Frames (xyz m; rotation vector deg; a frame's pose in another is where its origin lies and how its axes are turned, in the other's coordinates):
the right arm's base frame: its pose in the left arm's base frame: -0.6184 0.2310 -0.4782 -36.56 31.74 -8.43
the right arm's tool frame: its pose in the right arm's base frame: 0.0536 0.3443 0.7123 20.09 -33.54 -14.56
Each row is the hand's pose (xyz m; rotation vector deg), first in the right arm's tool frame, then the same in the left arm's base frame.
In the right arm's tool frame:
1: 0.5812 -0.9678 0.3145 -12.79 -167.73 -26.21
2: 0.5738 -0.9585 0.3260 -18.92 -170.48 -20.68
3: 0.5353 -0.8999 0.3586 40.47 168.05 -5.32
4: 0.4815 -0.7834 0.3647 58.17 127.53 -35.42
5: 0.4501 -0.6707 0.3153 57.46 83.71 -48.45
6: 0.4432 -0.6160 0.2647 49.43 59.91 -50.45
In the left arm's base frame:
1: 0.0489 -0.0226 0.4874 38.24 174.52 -3.29
2: 0.0437 -0.0081 0.4936 43.29 170.36 -9.32
3: 0.0218 0.0659 0.4969 57.40 147.56 -33.69
4: 0.0036 0.1853 0.4531 64.87 102.35 -58.72
5: 0.0094 0.2748 0.3632 54.95 58.56 -68.08
6: 0.0219 0.3061 0.2964 42.27 36.27 -68.65

